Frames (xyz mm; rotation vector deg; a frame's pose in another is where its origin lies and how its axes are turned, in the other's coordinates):
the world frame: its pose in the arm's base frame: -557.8 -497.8 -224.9 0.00 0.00 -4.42
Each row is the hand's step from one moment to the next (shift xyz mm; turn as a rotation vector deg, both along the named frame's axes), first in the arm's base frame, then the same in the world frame.
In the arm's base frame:
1: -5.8 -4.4 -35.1 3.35 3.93 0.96
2: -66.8 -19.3 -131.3 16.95 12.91 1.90
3: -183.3 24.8 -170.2 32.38 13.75 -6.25
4: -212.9 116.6 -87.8 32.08 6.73 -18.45
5: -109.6 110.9 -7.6 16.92 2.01 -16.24
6: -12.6 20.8 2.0 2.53 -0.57 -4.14
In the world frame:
1: -5.4 -4.8 -35.1 3.04 4.18 0.96
2: -65.1 -24.4 -131.3 15.90 14.18 1.90
3: -184.7 10.6 -170.2 31.22 16.20 -6.25
4: -221.3 99.8 -87.8 31.47 9.18 -18.45
5: -117.8 102.1 -7.6 16.71 3.31 -16.24
6: -14.2 19.8 2.0 2.57 -0.37 -4.14

